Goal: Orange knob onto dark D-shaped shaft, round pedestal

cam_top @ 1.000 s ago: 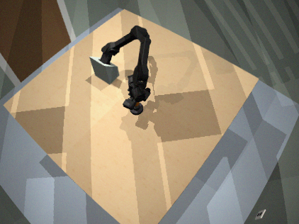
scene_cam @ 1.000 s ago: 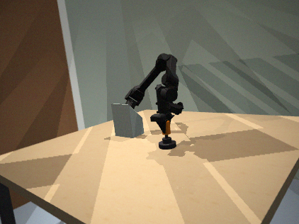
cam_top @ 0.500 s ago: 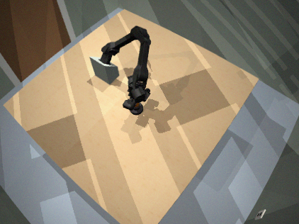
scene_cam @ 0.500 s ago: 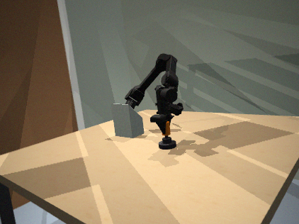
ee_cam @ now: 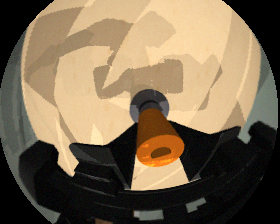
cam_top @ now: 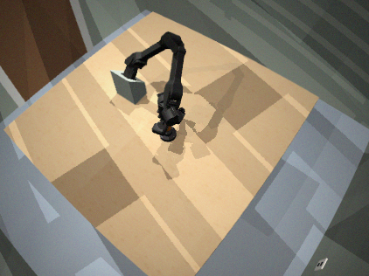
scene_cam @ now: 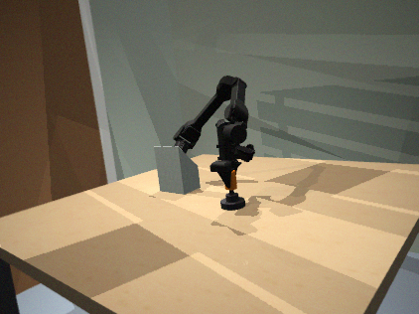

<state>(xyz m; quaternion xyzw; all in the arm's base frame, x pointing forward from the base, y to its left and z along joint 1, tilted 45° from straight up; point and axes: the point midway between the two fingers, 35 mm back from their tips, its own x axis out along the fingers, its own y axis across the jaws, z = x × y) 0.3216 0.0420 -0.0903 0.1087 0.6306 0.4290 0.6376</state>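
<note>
The orange knob is 20 mm above my gripper tip. The rest, counted from my gripper tip: dark round pedestal 40 mm below.
</note>
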